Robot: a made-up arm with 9 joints.
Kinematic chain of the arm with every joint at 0, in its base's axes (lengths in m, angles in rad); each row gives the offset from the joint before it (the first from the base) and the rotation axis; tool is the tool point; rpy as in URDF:
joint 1: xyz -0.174 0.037 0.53 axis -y
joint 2: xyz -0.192 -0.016 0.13 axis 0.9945 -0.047 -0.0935
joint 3: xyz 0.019 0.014 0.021 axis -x
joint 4: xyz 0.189 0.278 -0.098 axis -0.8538 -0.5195 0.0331
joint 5: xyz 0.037 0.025 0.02 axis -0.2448 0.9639 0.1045
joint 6: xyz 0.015 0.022 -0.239 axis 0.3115 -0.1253 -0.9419
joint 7: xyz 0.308 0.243 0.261 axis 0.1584 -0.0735 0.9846
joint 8: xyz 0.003 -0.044 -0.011 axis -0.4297 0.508 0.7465
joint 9: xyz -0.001 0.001 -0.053 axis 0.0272 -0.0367 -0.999
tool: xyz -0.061 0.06 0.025 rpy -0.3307 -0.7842 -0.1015
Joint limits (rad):
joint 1: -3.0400..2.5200
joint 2: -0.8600..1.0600
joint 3: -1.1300..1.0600
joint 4: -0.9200..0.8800
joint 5: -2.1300..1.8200
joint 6: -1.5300..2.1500
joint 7: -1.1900..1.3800
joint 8: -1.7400..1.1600
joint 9: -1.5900..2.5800
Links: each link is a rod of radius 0.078 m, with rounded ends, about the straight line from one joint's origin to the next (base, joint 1, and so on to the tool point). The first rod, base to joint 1, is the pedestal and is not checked.
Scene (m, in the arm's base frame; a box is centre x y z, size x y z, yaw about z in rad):
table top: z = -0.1
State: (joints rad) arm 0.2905 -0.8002 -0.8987 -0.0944 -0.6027 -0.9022 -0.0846 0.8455 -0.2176
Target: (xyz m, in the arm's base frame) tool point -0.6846 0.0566 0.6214
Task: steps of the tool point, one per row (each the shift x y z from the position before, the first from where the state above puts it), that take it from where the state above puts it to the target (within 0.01 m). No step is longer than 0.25 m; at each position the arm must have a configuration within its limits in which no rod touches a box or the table.
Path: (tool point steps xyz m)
1: -0.0841 -0.0742 0.1894
2: -0.1666 -0.1337 0.0983
3: -0.1758 -0.1679 -0.0273
4: -0.1118 -0.1694 -0.1345
5: -0.0068 -0.1386 -0.1839

